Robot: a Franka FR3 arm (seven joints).
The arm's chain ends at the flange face. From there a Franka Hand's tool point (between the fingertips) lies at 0.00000 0.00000 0.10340 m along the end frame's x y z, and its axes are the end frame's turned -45 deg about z.
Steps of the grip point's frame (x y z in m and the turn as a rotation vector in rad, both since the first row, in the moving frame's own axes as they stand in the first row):
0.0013, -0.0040, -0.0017, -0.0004, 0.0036, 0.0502
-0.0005, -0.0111, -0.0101, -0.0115, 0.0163, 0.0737
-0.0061, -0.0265, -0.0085, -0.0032, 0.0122, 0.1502
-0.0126, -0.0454, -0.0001, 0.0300, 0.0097, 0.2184
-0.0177, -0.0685, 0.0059, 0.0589, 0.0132, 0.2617
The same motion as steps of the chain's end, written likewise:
-0.0022, -0.0035, -0.0017, 0.0023, 0.0028, 0.0502
-0.0102, -0.0072, -0.0101, 0.0034, 0.0197, 0.0737
-0.0242, -0.0139, -0.0085, 0.0064, 0.0109, 0.1502
-0.0399, -0.0202, 0.0000, 0.0281, -0.0144, 0.2184
-0.0583, -0.0303, 0.0061, 0.0510, -0.0323, 0.2617

